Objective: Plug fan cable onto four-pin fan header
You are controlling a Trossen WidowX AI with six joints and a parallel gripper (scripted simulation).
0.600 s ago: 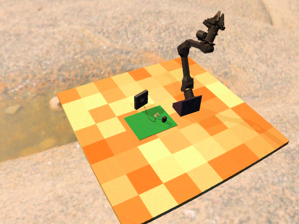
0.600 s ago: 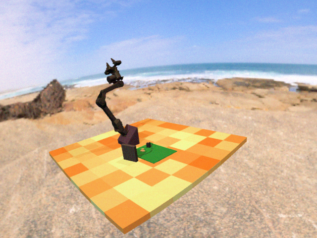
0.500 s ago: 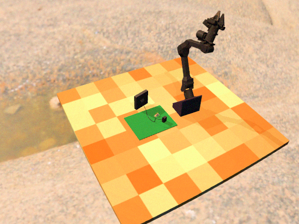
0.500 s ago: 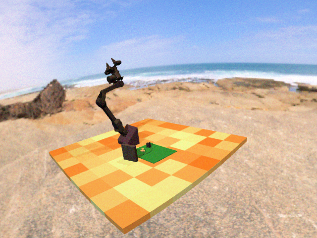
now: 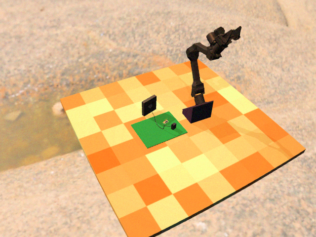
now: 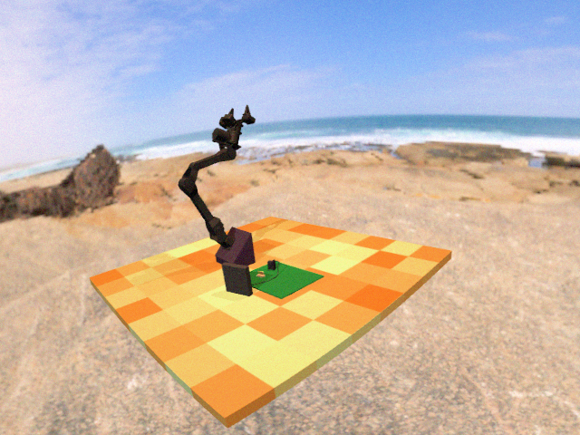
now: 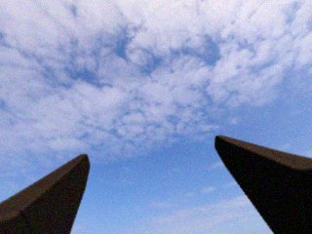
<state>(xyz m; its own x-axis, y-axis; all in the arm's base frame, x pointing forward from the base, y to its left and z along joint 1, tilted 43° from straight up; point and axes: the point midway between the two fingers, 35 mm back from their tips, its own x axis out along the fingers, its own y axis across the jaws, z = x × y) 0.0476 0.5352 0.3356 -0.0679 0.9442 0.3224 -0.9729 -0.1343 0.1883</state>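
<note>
The dark fan plug is 710 mm below my gripper tip, 270 mm ahead of it and 140 mm to the right of it. Also, from my gripper tip: four-pin fan header: 730 mm below, 280 mm ahead, 220 mm to the right; then black fan: 670 mm below, 360 mm to the right, 320 mm ahead; then green board: 750 mm below, 350 mm ahead, 190 mm to the right.
</note>
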